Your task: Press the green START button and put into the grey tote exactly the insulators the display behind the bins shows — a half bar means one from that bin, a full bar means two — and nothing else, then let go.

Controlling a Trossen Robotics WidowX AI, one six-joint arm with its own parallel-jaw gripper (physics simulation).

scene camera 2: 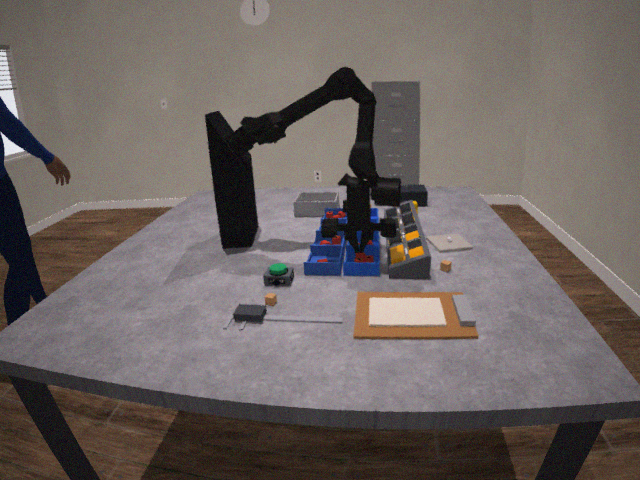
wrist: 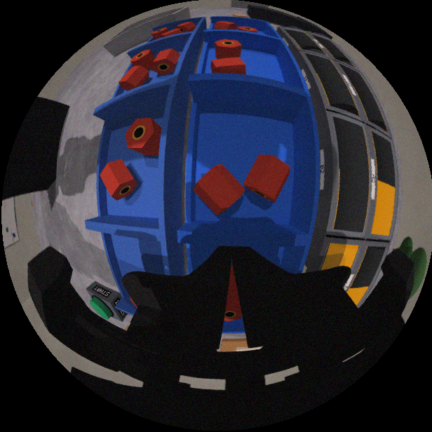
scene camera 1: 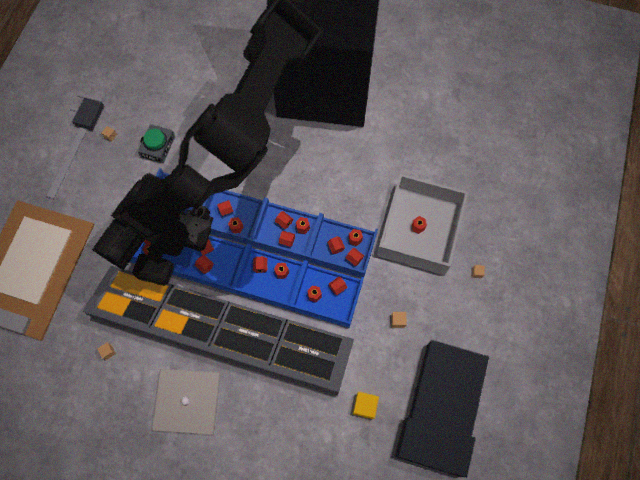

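Seen in the pictures: gripper, fingertip midpoint: (scene camera 2: 359,256) (scene camera 1: 183,247); arm's base, origin of the base link: (scene camera 2: 233,145) (scene camera 1: 297,8).
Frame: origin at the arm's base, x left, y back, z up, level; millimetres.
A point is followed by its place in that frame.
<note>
My gripper (scene camera 2: 360,251) @[y -352, x -134, z -287 mm] (wrist: 230,242) is shut and empty, low over the end bin beside the display; its fingertips are hidden in scene camera 1. A red insulator (wrist: 231,297) shows through the finger slit. The blue bins (scene camera 1: 271,290) (scene camera 2: 361,268) (wrist: 240,130) hold more red insulators. The display (scene camera 1: 217,352) @[y -527, x -2, z -236 mm] (scene camera 2: 410,272) @[y -474, x -248, z -278 mm] shows, in its first column, a full upper bar (scene camera 1: 139,286) @[y -451, x -174, z -249 mm] and a half lower bar (scene camera 1: 113,303) @[y -494, x -201, z -232 mm]; the second has a half lower bar (scene camera 1: 171,321) @[y -498, x -93, z -232 mm]. The other bars are dark. One insulator (scene camera 1: 419,224) @[y -204, x 280, z -265 mm] is in the grey tote (scene camera 1: 431,189) @[y -131, x 287, z -261 mm] (scene camera 2: 316,208) @[y -205, x 219, z -265 mm]. The green START button (scene camera 1: 154,138) @[y -163, x -253, z -255 mm] (scene camera 2: 278,268) @[y -164, x -267, z -256 mm] (wrist: 101,307) stands apart.
A clipboard (scene camera 1: 77,258) @[y -422, x -321, z -290 mm] (scene camera 2: 413,332) @[y -455, x -474, z -289 mm] lies beyond the bins' end. Small wooden cubes (scene camera 1: 398,319) (scene camera 2: 270,299), a yellow block (scene camera 1: 366,405) @[y -545, x 260, z -260 mm], a beige plate (scene camera 1: 186,418) @[y -642, x -29, z -287 mm] (scene camera 2: 448,245) @[y -606, x -69, z -287 mm] and a dark box (scene camera 1: 447,403) @[y -510, x 388, z -243 mm] (scene camera 2: 414,195) @[y -562, x 329, z -253 mm] are around. Bin dividers (wrist: 250,86) stand up near the fingers.
</note>
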